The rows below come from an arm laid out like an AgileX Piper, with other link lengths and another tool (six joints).
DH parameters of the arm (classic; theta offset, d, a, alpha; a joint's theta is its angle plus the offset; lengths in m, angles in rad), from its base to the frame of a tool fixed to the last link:
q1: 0 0.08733 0 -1.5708
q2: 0.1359 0 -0.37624 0
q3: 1.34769 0 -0.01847 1.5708
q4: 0 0.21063 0 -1.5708
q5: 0 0 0 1.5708
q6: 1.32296 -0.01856 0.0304 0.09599
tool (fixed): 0 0.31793 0 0
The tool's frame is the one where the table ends.
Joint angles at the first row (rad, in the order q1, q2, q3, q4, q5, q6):
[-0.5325, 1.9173, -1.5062, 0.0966, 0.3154, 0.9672]
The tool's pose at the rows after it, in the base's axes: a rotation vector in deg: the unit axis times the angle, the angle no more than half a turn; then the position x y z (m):
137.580 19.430 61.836 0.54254 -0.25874 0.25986
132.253 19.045 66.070 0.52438 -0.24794 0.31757
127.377 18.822 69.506 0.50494 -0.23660 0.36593
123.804 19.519 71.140 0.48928 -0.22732 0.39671
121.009 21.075 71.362 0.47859 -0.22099 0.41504
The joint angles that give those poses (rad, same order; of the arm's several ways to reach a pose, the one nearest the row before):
[-0.5325, 1.8021, -1.5062, 0.0961, 0.3394, 0.9721]
[-0.5325, 1.7015, -1.5061, 0.0954, 0.3454, 0.9741]
[-0.5325, 1.6146, -1.5062, 0.0936, 0.3485, 0.9741]
[-0.5325, 1.5549, -1.5062, 0.0929, 0.3527, 0.9589]
[-0.5325, 1.5174, -1.5062, 0.0928, 0.3538, 0.9280]

